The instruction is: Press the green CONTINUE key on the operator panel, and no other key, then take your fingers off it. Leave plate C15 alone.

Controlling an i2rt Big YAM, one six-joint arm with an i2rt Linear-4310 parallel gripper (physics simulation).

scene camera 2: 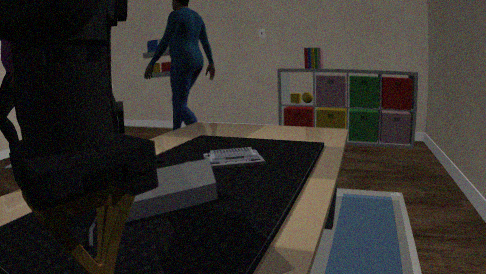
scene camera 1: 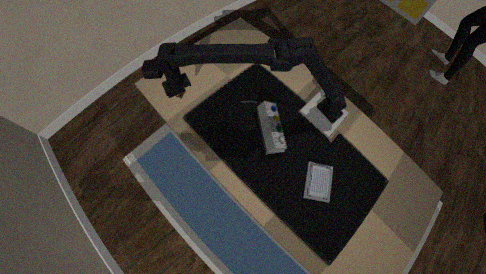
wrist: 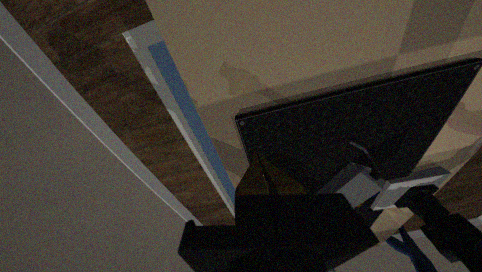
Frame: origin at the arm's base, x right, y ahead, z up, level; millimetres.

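Seen in the pictures: gripper, between the fingertips: (scene camera 1: 181, 97) (wrist: 255, 154); arm's base, origin of its link: (scene camera 1: 329, 110) (wrist: 413, 195).
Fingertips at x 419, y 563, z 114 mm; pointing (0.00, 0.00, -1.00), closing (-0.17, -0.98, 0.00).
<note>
Offsets run from my fingertips to a thing's top centre. "*": to the spot under its first point. Level surfaces: height alone.
The grey operator panel {dx -314, dy -251, dz -46 mm} (scene camera 1: 267, 135) (scene camera 2: 185, 187) (wrist: 357, 185) lies on the black mat {dz -128 mm} (scene camera 1: 240, 150) (scene camera 2: 250, 215) (wrist: 350, 117). In scene camera 1 its green key {dx -346, dy -258, dz -55 mm} (scene camera 1: 279, 128) looks dim, between the yellow key {dx -303, dy -283, dz -55 mm} (scene camera 1: 276, 119) and the white knob; the blue key {dx -259, dy -307, dz -55 mm} (scene camera 1: 274, 108) is at the far end. The key faces do not show in scene camera 2. Plate C15 {dx -632, dy -261, dz -103 mm} (scene camera 1: 318, 181) (scene camera 2: 234, 156) lies flat on the mat, apart from the panel. My gripper (scene camera 1: 180, 95) (scene camera 2: 100, 265) (wrist: 255, 154) is shut and empty, well to the panel's left in scene camera 1, touching neither panel nor plate.
The arm's white base plate (scene camera 1: 320, 122) (wrist: 390, 194) stands beside the mat. A short cable {* dx -143, dy -269, dz -127 mm} (scene camera 1: 249, 102) (wrist: 359, 147) lies near the panel's blue-key end. A blue strip (scene camera 1: 210, 210) (scene camera 2: 365, 235) runs along the table's side. A person (scene camera 2: 187, 55) is beyond the table. The picture is dim.
</note>
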